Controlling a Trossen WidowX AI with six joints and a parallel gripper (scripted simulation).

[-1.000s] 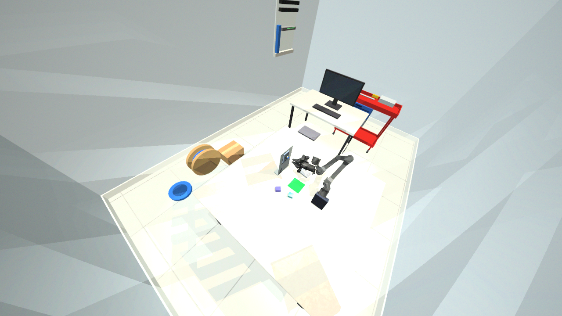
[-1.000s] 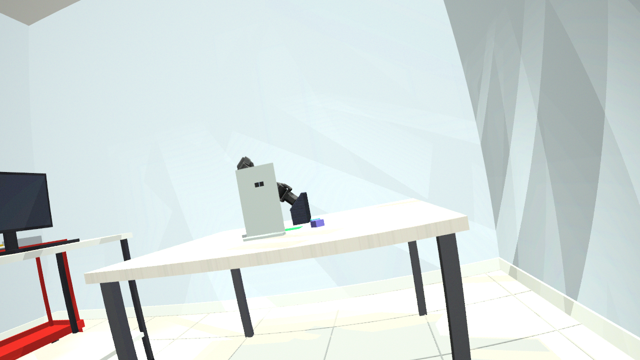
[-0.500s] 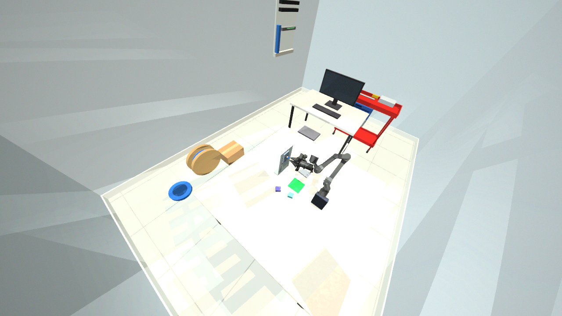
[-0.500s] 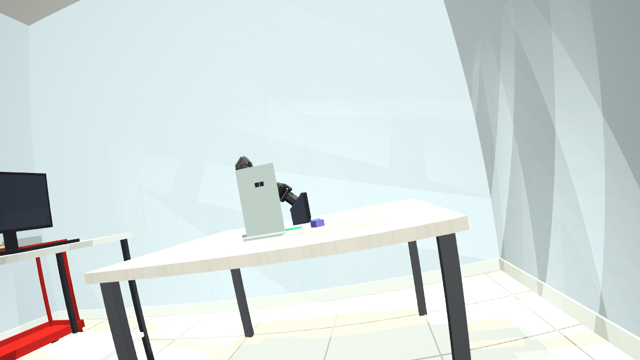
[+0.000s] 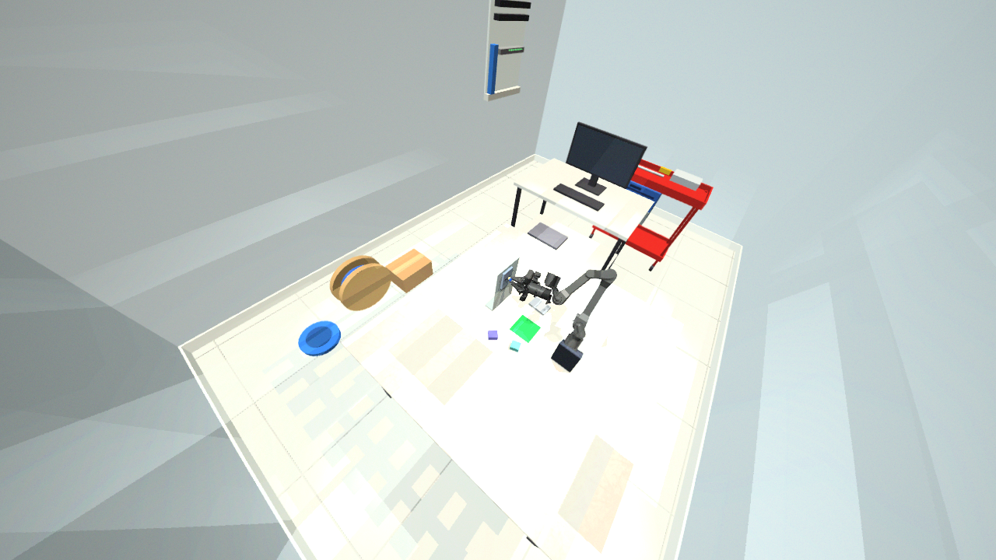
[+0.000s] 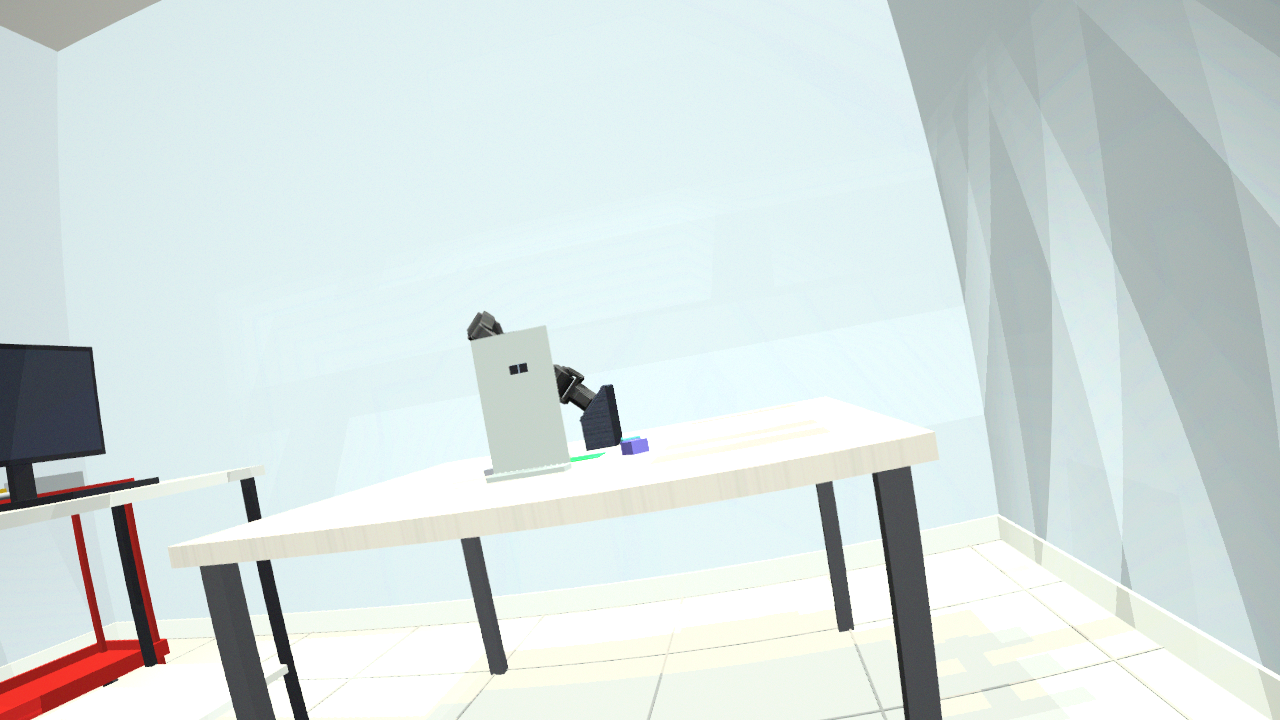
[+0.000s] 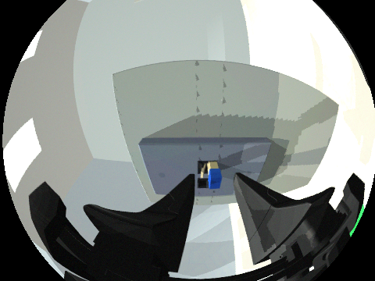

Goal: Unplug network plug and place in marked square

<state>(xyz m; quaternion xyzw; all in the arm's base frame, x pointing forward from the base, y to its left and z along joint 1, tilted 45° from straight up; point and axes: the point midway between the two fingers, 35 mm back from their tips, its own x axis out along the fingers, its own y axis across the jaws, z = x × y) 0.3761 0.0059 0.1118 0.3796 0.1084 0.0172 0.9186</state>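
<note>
The blue network plug is 10 mm ahead of my gripper tip. Also, from my gripper tip: upright panel: 30 mm ahead, 80 mm below; green marked square: 170 mm behind, 60 mm to the left, 210 mm below.
</note>
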